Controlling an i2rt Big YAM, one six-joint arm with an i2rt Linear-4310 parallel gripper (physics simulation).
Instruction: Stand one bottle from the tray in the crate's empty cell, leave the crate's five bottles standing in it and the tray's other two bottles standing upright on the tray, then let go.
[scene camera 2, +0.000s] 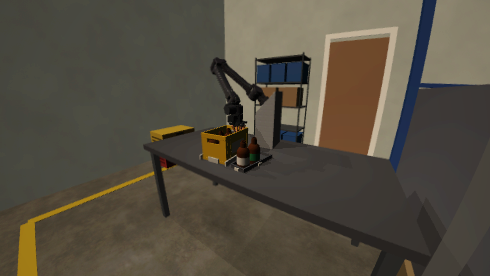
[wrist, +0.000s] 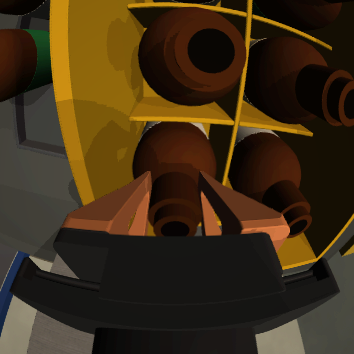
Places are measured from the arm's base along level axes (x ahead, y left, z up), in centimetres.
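Pixels of known places: gripper, between the fingertips: (wrist: 174, 178); arm's base, origin of its link: (scene camera 2: 267, 104).
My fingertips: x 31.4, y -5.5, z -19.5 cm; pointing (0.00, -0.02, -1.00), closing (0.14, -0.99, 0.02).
Note:
Ahead of a thing's pixels: the offset from my fingertips to its top centre. "spot": to the spot under its first point. Level surfaces: height alone.
My gripper (scene camera 2: 237, 127) (wrist: 174, 178) is shut on the neck of a brown bottle @(dx -1.0, dy -0.2, dz +3.8 cm) (wrist: 174, 150) with a white label. This bottle is down inside the near corner cell of the yellow crate @(dx +8.2, dy -4.0, dz +4.9 cm) (scene camera 2: 214, 145) (wrist: 61, 100) in the wrist view; its base is hidden. Other brown bottles stand in the crate: one @(dx +8.2, dy +0.0, dz +3.7 cm) (wrist: 192, 85) in the cell beyond, one @(dx -0.5, dy -9.2, dz +3.7 cm) (wrist: 265, 162) beside it, one @(spot: dx +8.3, dy -5.9, dz -0.3 cm) (wrist: 285, 80) diagonally across and part of another at the top edge. Two bottles stand upright on the dark tray @(spot: dx +22.4, dy +18.9, dz -11.0 cm) (scene camera 2: 241, 169), one with a white label @(spot: dx +19.9, dy +18.4, dz -3.2 cm) (scene camera 2: 243, 154) and one with a green label @(spot: dx +11.2, dy +20.1, dz -3.2 cm) (scene camera 2: 254, 150).
The tray sits on the table @(dz -12.6 cm) (scene camera 2: 320, 185) right beside the crate. A tall grey panel (scene camera 2: 267, 122) stands behind them, near the arm's base. White brackets lie at the crate's foot. A shelf rack (scene camera 2: 256, 95) and a yellow-topped cabinet (scene camera 2: 172, 132) stand beyond the table.

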